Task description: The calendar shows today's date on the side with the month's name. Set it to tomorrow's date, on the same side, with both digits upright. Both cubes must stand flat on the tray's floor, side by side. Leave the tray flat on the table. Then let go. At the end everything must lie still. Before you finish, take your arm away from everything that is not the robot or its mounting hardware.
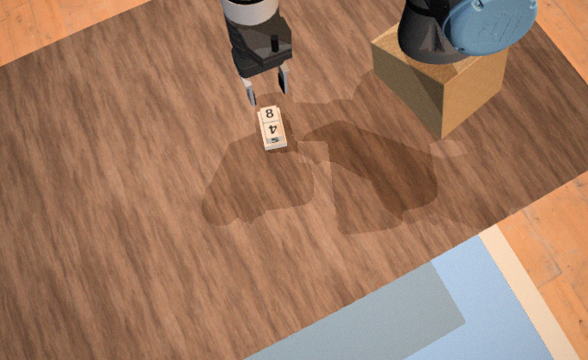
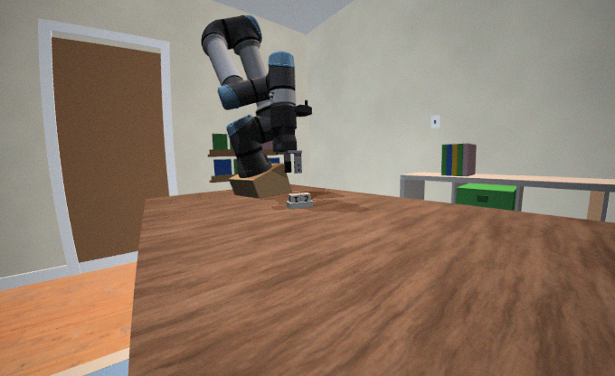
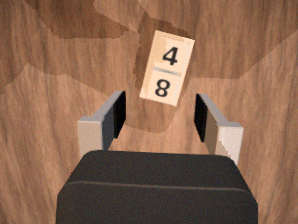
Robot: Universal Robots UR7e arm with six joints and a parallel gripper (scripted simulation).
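The digit cube lies 1 cm ahead of my hand, 3 cm to the left of it and 10 cm below it. Also, from my hand: calendar tray 2 cm to the left, 11 cm below.
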